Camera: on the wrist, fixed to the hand. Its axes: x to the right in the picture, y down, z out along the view.
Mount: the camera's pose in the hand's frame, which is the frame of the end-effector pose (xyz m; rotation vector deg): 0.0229 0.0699 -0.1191 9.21 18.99 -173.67
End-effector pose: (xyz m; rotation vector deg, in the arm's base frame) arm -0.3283 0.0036 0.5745 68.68 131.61 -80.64
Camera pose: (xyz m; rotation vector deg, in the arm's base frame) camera -0.2650 0.1284 0.5793 93.32 -56.56 15.24
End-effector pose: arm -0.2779 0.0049 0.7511 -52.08 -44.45 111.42
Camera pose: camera -0.2189 0.0136 0.6245 27.67 -34.75 -48.69
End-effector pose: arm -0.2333 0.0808 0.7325 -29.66 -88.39 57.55
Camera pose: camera -0.1398 0.1731 0.6842 85.70 -22.29 -74.05
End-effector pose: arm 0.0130 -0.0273 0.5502 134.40 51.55 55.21
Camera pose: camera -0.0347 -0.0410 0.6811 -48.01 138.49 -20.21
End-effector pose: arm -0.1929 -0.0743 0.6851 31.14 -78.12 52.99
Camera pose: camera -0.1816 0.0649 0.6749 83.01 42.15 -78.99
